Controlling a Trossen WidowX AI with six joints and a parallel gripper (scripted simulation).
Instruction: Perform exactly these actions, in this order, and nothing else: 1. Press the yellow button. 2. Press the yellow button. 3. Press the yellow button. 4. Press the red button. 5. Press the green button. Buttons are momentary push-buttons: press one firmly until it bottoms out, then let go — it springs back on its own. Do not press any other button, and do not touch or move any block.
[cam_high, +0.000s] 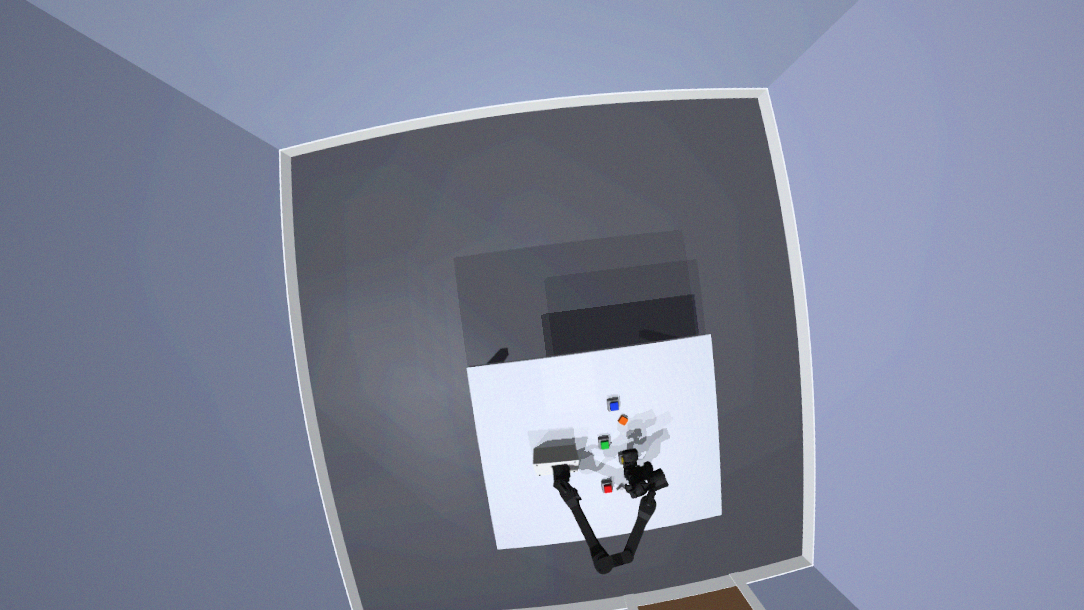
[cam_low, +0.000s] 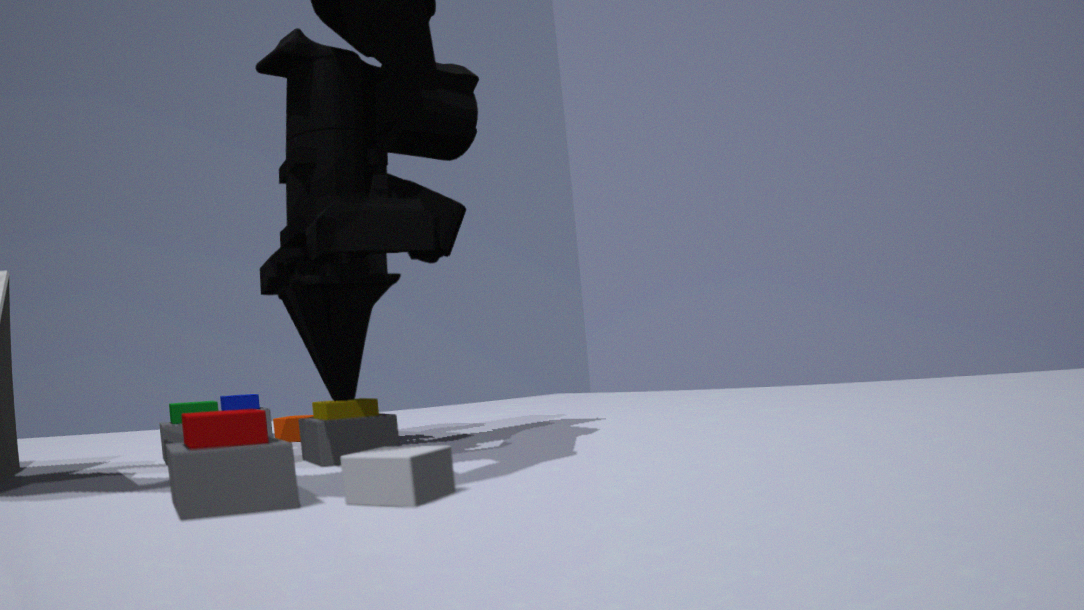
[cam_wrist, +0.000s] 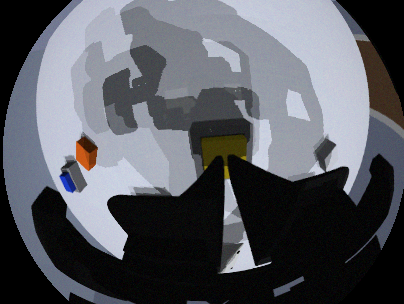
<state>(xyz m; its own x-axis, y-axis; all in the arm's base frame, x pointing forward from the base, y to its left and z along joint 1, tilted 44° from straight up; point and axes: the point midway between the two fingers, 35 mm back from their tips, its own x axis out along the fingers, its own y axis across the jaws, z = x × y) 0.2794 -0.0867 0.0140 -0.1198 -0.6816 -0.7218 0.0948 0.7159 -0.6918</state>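
Right now my gripper tip is 10 mm above the yellow button. Also, from my gripper tip: green button: 90 mm to the left, 80 mm behind; grey block: 150 mm to the right, 40 mm behind, 30 mm below; red button: 120 mm to the right, 100 mm behind.
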